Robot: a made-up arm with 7 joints.
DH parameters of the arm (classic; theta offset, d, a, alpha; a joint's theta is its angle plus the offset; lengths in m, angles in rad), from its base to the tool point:
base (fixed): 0 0 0 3.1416
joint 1: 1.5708 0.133 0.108 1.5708
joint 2: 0 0.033 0.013 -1.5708
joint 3: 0 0.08 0.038 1.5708
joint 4: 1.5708 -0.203 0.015 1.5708
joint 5: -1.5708 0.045 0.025 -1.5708
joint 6: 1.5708 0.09 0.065 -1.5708
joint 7: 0 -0.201 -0.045 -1.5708
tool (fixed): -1.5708 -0.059 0 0
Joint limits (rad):
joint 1: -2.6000..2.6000
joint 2: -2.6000..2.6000
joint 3: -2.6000..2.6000
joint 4: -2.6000..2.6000
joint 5: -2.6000..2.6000
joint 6: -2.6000..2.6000
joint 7: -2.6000..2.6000
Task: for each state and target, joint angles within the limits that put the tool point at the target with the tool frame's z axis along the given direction. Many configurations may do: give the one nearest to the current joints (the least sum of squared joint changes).
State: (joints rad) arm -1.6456 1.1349 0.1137 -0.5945 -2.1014 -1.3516 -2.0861
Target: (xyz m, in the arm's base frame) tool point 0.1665 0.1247 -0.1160 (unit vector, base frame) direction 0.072 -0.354 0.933
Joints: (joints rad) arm -2.2327 1.1349 -0.0746 -0.8216 -2.4549 -0.6477 -2.5344
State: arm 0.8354 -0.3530 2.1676 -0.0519 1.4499 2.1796 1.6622
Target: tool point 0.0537 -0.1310 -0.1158 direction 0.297 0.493 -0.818
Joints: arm 0.5375 0.3220 1.4347 -0.5897 1.3896 2.1809 1.4303
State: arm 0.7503 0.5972 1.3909 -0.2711 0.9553 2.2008 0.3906
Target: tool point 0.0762 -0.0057 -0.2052 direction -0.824 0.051 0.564
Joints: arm 1.2391 0.8494 0.4715 0.1850 0.2857 2.3611 -0.0529
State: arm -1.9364 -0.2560 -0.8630 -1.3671 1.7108 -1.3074 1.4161
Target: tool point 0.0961 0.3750 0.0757 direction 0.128 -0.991 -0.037
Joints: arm -2.3937 -0.1944 -1.0736 -1.6220 1.0440 -1.4253 1.2418
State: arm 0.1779 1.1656 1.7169 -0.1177 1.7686 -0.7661 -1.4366
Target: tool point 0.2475 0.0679 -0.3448 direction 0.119 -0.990 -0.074
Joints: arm 0.2658 0.5050 2.2742 0.5332 1.4204 -0.0357 -1.9945
